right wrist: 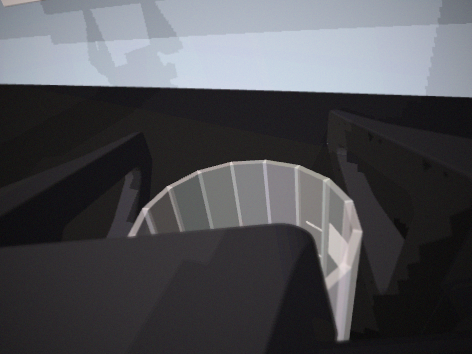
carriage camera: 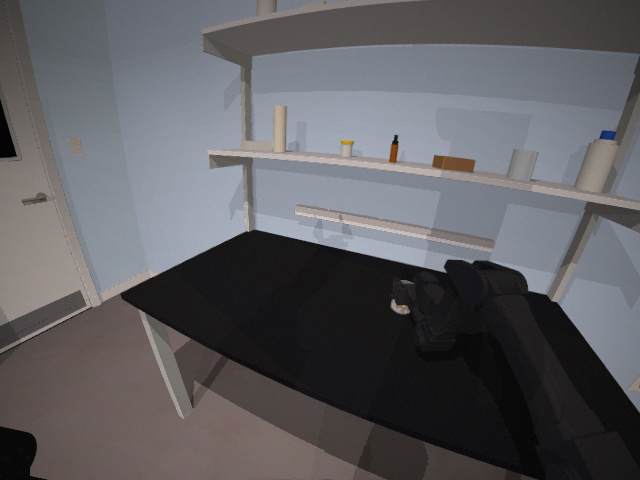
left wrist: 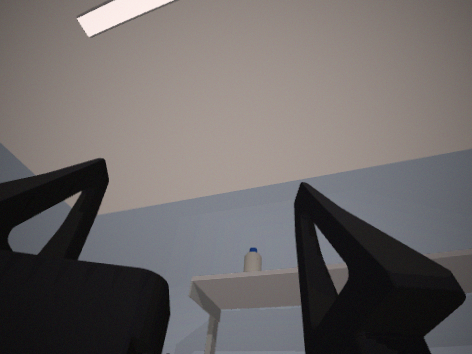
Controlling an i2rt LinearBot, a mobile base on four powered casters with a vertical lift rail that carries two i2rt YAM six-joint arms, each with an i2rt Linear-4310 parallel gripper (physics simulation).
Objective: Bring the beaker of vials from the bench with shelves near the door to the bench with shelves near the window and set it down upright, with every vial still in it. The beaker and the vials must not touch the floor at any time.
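Note:
The clear beaker of vials [carriage camera: 399, 307] [right wrist: 250, 195] stands upright on the black bench [carriage camera: 289, 320], on the right half in the carriage view. My right gripper [carriage camera: 401, 294] [right wrist: 236, 136] is around it, with one finger against each side of its wall, and is shut on it. The gripper body hides the beaker's lower part in the right wrist view, and the vials cannot be made out there. My left gripper [left wrist: 202, 181] is open and empty, high up and facing the ceiling and upper wall.
A shelf [carriage camera: 320, 158] above the bench holds a tall cream cylinder [carriage camera: 279, 129], a yellow-lidded jar [carriage camera: 346, 149], an amber bottle [carriage camera: 393, 152], a brown box [carriage camera: 453, 163], a grey cup [carriage camera: 522, 165] and a blue-capped bottle [carriage camera: 597, 164]. An upper shelf [carriage camera: 413, 23] overhangs. A door [carriage camera: 36, 248] is at left.

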